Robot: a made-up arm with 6 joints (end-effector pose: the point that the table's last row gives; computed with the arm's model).
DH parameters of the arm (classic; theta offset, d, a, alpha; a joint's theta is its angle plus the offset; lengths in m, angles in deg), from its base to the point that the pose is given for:
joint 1: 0 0.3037 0 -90
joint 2: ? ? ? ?
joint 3: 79.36 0 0.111 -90
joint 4: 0 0.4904 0 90
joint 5: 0 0 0.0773 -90
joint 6: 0 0.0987 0 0
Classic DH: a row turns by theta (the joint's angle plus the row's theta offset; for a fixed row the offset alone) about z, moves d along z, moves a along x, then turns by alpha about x.
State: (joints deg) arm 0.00 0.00 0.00 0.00 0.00 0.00
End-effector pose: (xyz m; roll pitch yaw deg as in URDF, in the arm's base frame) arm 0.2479 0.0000 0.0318 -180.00 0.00 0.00
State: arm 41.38 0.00 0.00 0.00 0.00 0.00
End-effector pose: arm 0.1860 0.1639 0.0318 -180.00 0.00 41.38
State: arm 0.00 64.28 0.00 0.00 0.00 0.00
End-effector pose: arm -0.1374 0.0000 -0.0376 -180.00 64.28 0.00
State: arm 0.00 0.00 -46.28 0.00 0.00 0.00
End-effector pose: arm 0.6155 0.0000 0.3498 -180.00 -46.28 0.00
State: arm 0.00 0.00 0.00 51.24 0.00 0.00
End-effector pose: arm 0.2190 -0.0603 0.0318 -180.00 0.00 -51.24
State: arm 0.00 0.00 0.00 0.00 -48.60 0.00
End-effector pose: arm 0.2957 0.0000 0.1232 -180.00 -48.60 0.00
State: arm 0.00 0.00 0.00 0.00 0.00 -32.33
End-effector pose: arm 0.2479 0.0000 0.0318 -180.00 0.00 32.33
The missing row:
joint 2: -79.36 0 0.3227 0
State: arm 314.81 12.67 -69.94 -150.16 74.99 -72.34
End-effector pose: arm 0.4808 -0.5371 0.4291 -44.28 37.92 -138.58
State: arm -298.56 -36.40 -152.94 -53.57 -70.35 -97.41
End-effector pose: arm -0.2718 -0.2991 1.0097 -75.57 -14.69 96.38
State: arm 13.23 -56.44 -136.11 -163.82 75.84 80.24
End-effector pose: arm -0.5206 -0.1444 1.0639 -87.90 -6.28 118.69
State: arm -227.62 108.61 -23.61 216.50 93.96 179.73
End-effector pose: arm 0.2209 -0.1505 -0.0965 143.20 -8.02 134.98
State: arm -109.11 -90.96 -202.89 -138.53 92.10 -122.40
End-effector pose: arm 0.1848 0.7386 -0.0412 -176.77 -47.85 -176.53
